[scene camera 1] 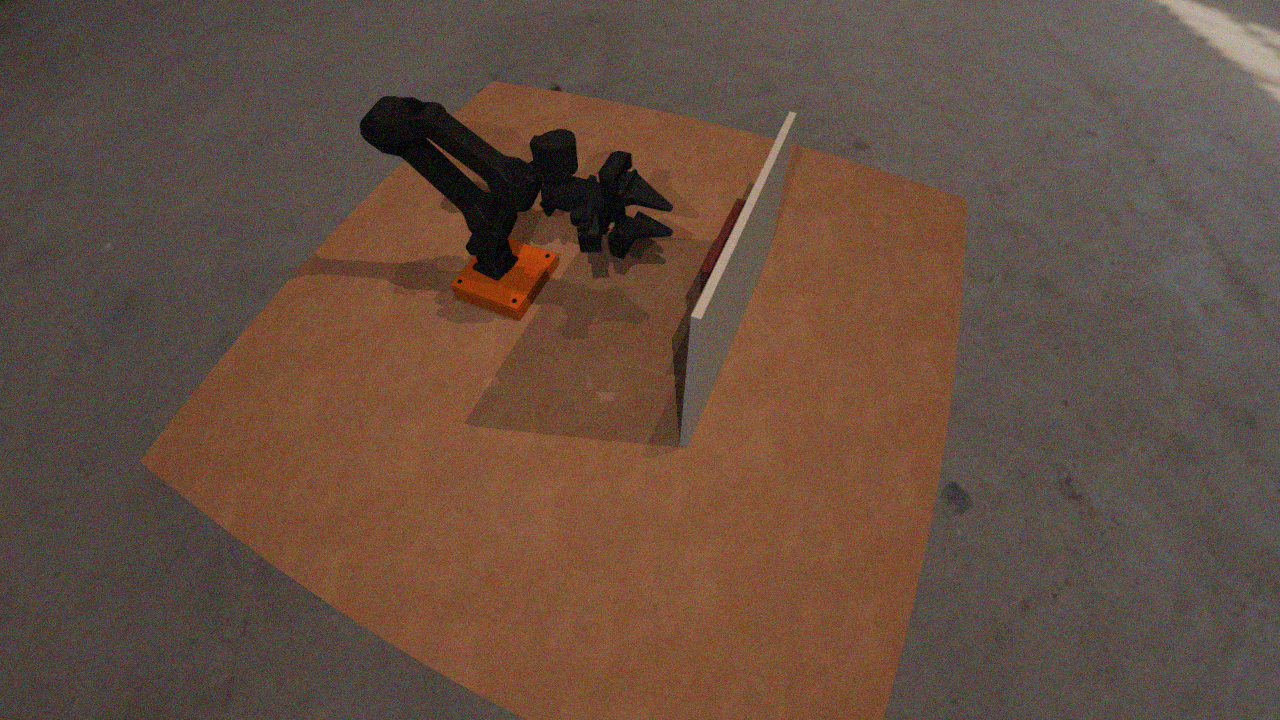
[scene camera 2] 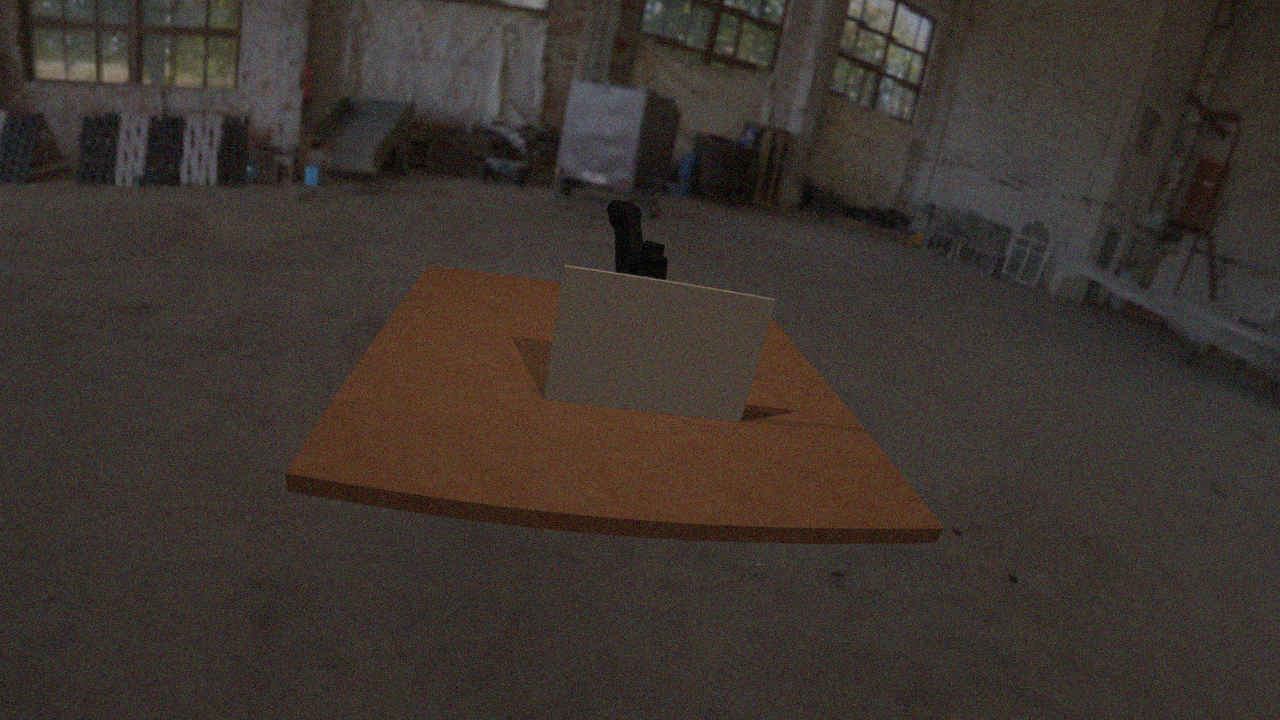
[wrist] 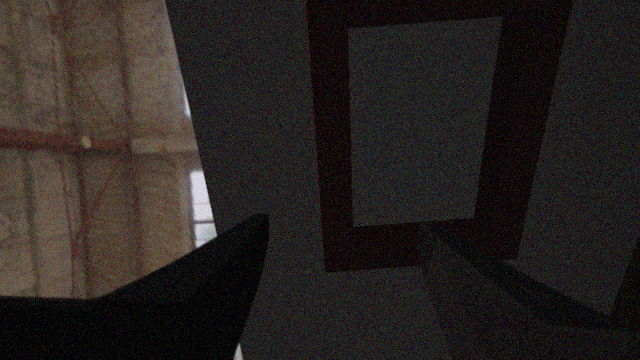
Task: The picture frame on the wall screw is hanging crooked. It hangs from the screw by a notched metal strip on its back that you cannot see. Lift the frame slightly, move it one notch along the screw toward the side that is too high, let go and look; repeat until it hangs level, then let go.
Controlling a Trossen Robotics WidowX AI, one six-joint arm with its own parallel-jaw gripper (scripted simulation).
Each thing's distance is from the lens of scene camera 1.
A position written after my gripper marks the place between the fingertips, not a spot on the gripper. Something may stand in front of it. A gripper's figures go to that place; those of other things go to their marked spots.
my gripper [scene camera 1: 672, 221]: 90 cm
dark red picture frame [scene camera 1: 712, 259]: 83 cm
white wall panel [scene camera 1: 716, 317]: 77 cm
